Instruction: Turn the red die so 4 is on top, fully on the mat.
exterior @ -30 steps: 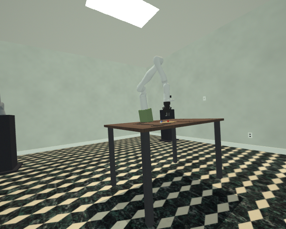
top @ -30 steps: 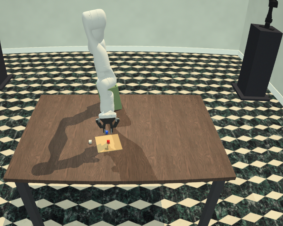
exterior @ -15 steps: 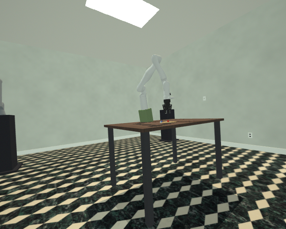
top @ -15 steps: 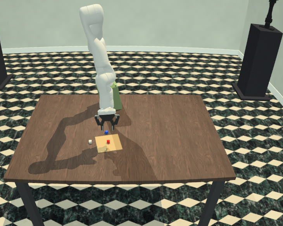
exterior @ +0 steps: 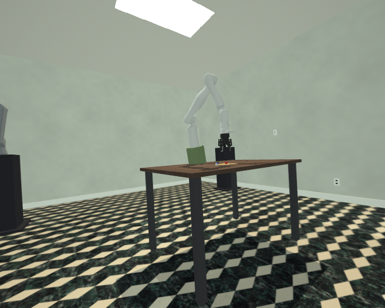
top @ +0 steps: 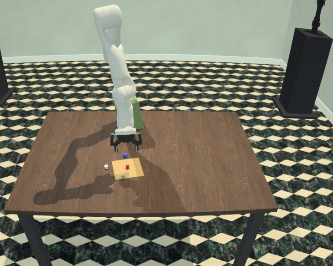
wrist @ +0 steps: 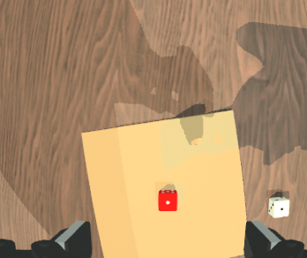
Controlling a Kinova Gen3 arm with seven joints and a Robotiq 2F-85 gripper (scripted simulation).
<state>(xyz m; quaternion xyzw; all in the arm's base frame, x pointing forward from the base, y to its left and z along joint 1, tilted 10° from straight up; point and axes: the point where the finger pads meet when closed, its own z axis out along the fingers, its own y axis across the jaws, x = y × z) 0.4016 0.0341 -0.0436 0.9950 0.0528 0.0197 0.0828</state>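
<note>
The red die lies 10 cm below my hand. The rest, counted from my hand: mat: 11 cm below; then white die: 11 cm to the right, 11 cm below; then blue die: 9 cm behind, 2 cm to the right, 11 cm below.
</note>
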